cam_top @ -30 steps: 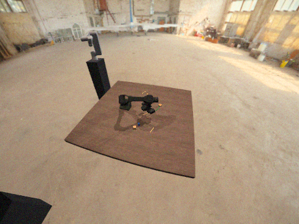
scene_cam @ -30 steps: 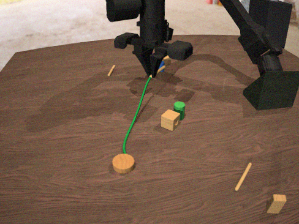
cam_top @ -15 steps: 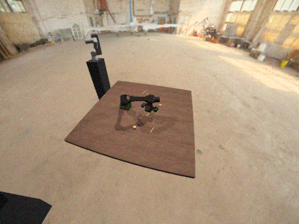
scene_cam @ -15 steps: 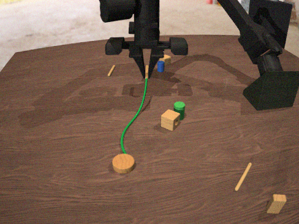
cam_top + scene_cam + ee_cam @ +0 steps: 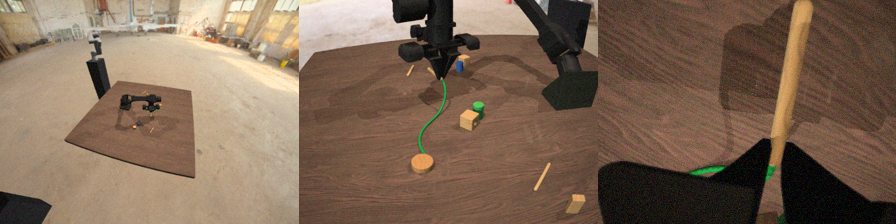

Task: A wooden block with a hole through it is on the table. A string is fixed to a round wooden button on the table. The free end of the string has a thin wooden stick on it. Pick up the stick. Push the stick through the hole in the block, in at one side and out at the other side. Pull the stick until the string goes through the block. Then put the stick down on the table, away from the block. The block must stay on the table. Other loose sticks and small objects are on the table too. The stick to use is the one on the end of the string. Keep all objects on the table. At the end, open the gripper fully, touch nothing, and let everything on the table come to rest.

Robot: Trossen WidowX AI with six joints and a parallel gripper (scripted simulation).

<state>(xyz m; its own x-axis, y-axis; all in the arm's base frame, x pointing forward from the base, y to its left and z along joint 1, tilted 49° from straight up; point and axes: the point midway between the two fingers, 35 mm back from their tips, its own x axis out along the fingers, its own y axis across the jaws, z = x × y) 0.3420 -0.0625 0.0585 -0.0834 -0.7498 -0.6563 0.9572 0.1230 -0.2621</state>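
My gripper tip is now 2 cm to the left of the thin wooden stick. The rest, counted from my gripper tip: blue cylinder: 10 cm behind, 16 cm to the right, 4 cm below; then round wooden button: 8 cm ahead, 22 cm to the left, 5 cm below; then green cylinder: 7 cm behind, 9 cm to the left, 4 cm below.
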